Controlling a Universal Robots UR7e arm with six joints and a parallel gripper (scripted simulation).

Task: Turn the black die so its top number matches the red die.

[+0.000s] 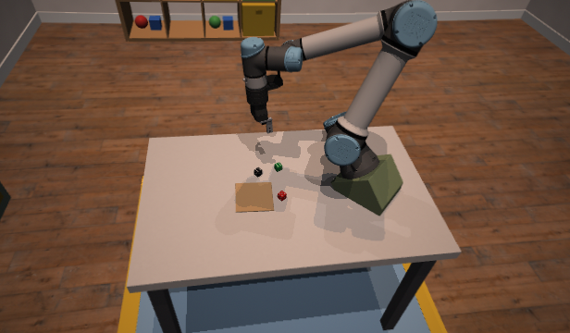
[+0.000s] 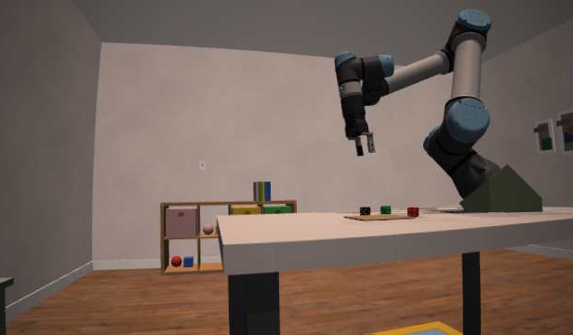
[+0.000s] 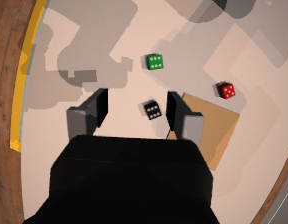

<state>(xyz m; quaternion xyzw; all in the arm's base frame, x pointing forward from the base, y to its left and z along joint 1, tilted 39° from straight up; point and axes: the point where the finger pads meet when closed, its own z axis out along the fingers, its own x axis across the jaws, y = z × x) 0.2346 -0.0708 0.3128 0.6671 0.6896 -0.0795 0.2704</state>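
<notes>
Right now the green die is 200 mm below my hand, 40 mm to the left of it and 40 mm behind it. Also, from my hand: red die 200 mm below, 190 mm to the left, 10 mm ahead; then tan mat 210 mm below, 140 mm to the left, 110 mm ahead; then black die 200 mm below, 50 mm ahead, 40 mm to the left.
</notes>
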